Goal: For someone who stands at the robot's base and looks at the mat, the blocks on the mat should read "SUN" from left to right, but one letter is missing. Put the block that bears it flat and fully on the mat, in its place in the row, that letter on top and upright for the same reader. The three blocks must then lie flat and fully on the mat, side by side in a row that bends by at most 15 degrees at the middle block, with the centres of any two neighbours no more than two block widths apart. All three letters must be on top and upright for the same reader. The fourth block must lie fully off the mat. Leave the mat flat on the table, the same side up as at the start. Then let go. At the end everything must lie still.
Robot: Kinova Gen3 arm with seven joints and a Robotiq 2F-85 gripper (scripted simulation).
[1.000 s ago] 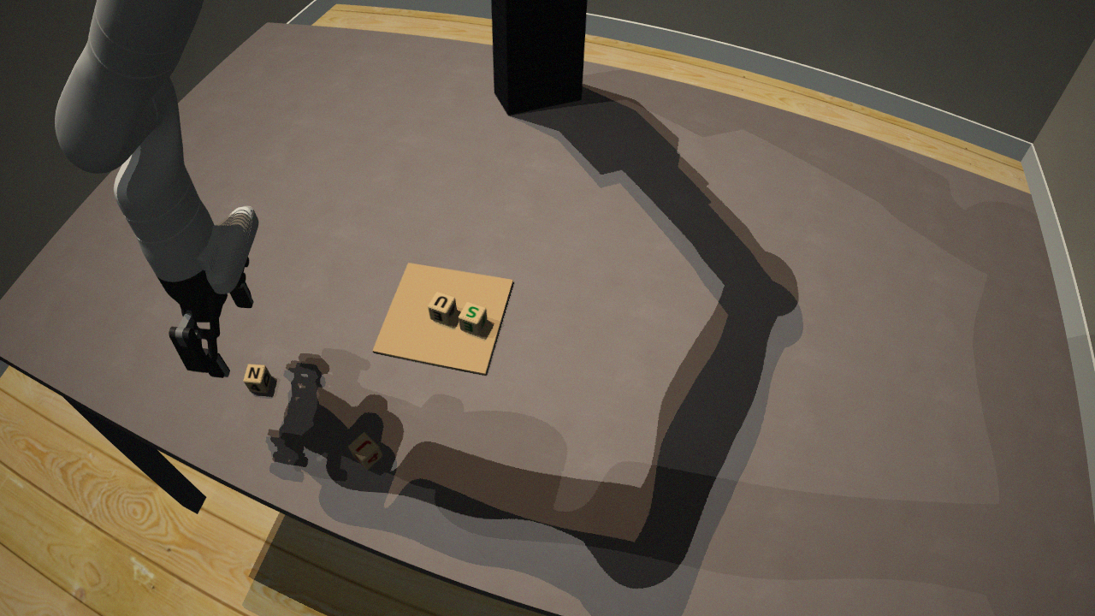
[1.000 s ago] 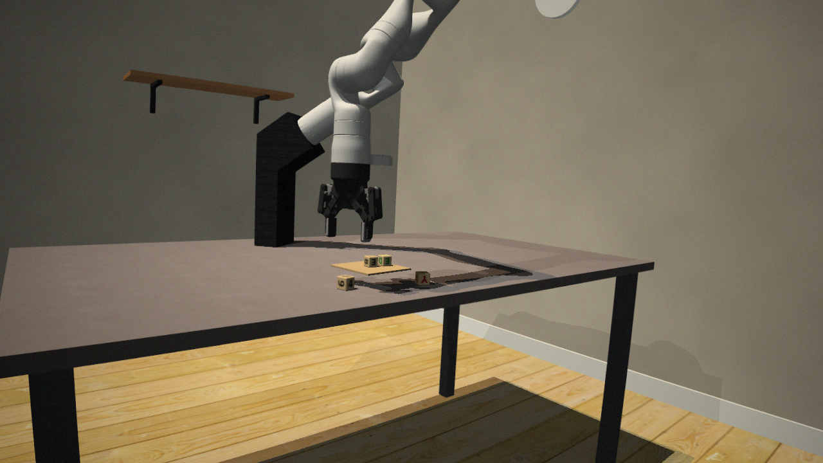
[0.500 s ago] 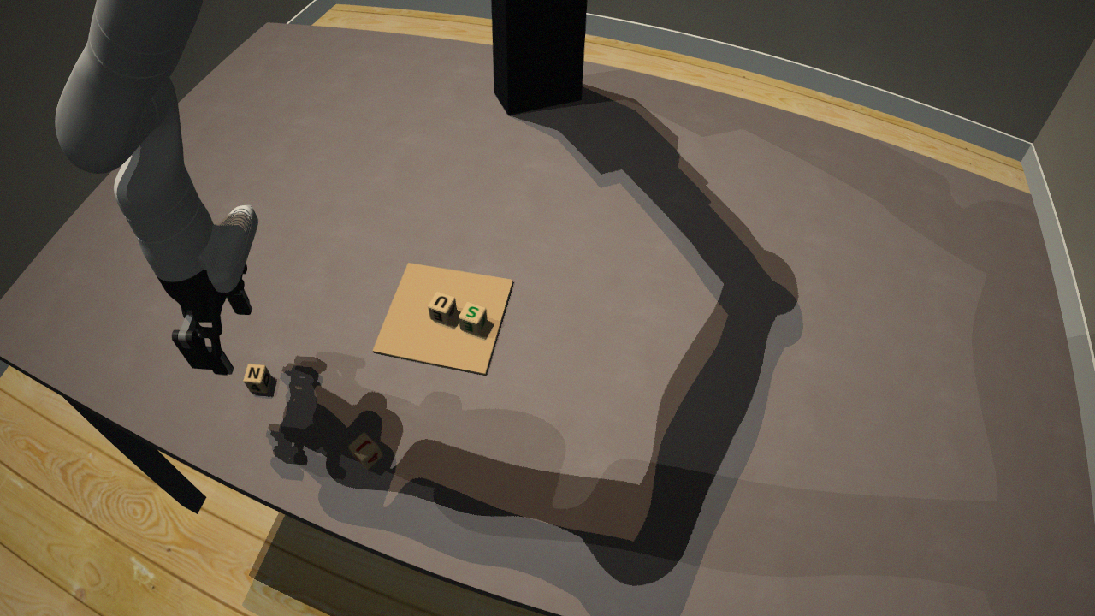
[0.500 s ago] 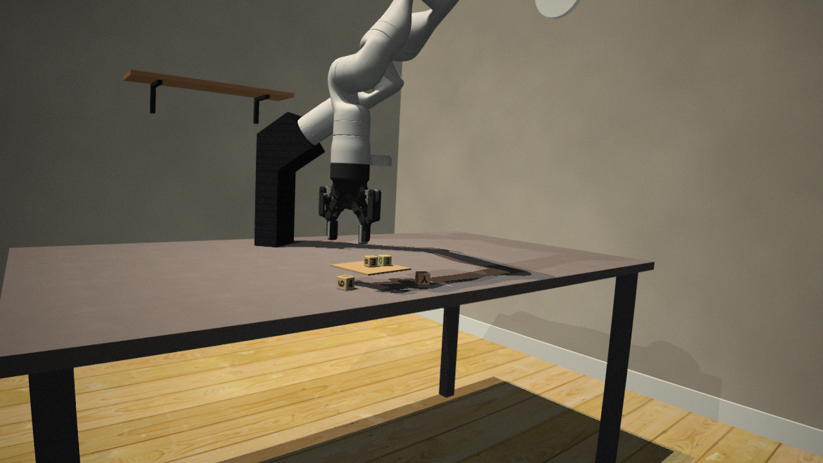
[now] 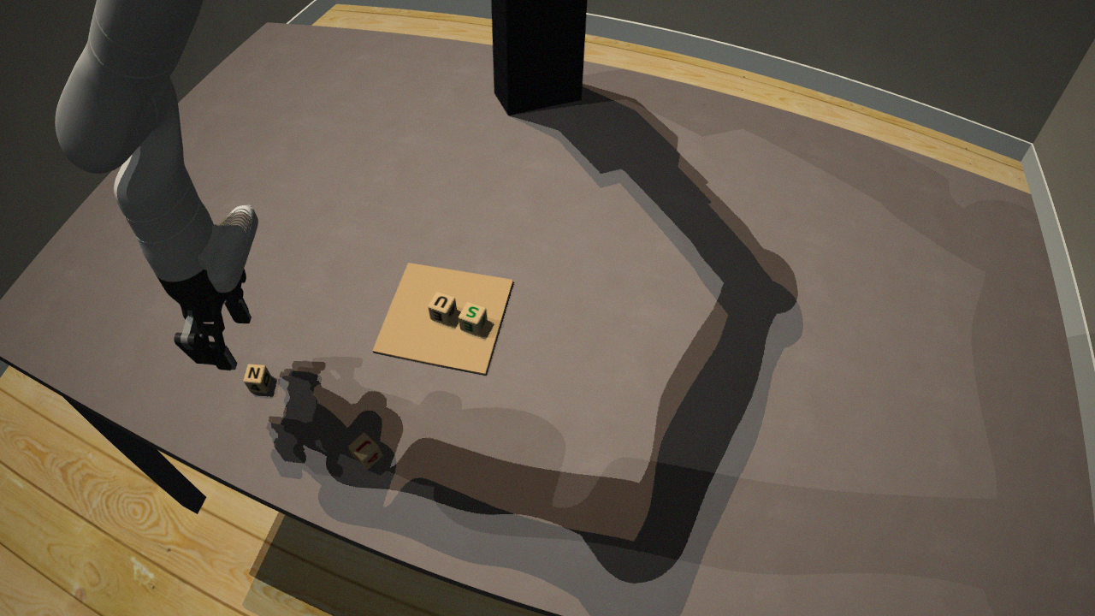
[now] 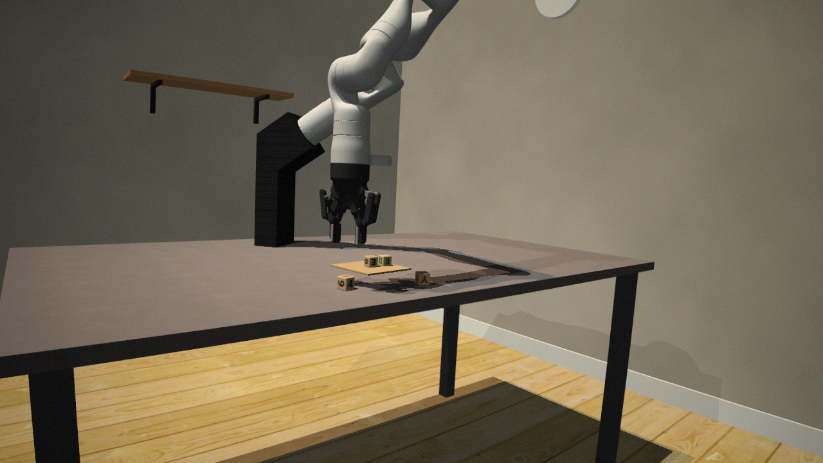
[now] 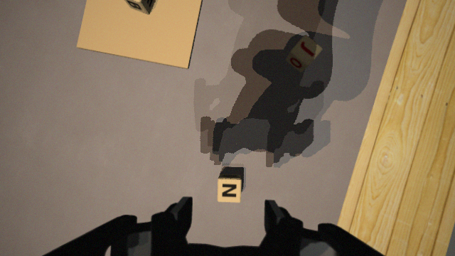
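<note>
My gripper is now 9 cm above the N block. The rest, counted from my hand: U block 22 cm behind, 11 cm to the left, 9 cm below; S block 24 cm behind, 15 cm to the left, 9 cm below; mat 22 cm behind, 11 cm to the left, 10 cm below.
</note>
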